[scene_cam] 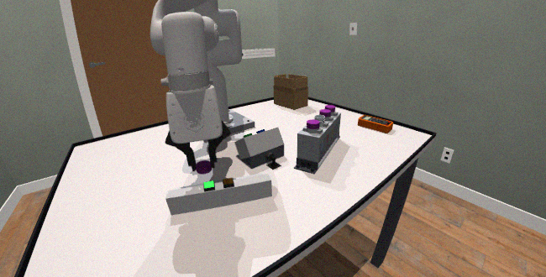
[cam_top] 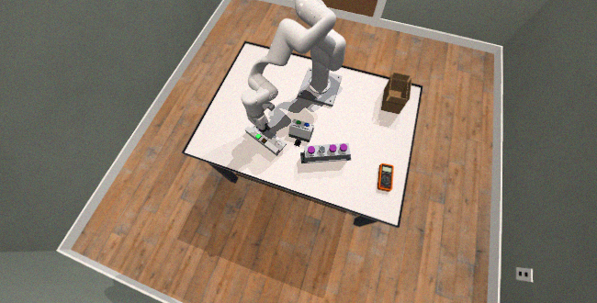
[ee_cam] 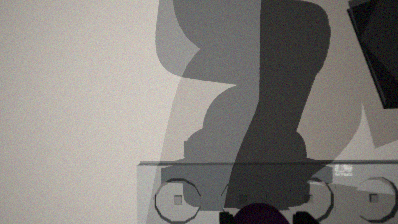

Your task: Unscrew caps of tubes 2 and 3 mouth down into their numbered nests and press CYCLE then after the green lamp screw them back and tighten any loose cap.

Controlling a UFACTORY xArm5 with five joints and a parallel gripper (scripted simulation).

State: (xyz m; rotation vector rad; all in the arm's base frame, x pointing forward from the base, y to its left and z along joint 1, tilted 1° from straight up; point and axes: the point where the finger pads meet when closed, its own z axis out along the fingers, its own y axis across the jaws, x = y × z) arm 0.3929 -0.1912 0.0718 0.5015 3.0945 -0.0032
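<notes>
Right now the purple cap is 380 mm to the left of my hand and 20 mm above it. Also, from my hand: key housing: 80 mm behind, 190 mm to the left, 40 mm below; then blue key: 100 mm behind, 210 mm to the left, 30 mm below; then green key: 100 mm behind, 170 mm to the left, 30 mm below.
</notes>
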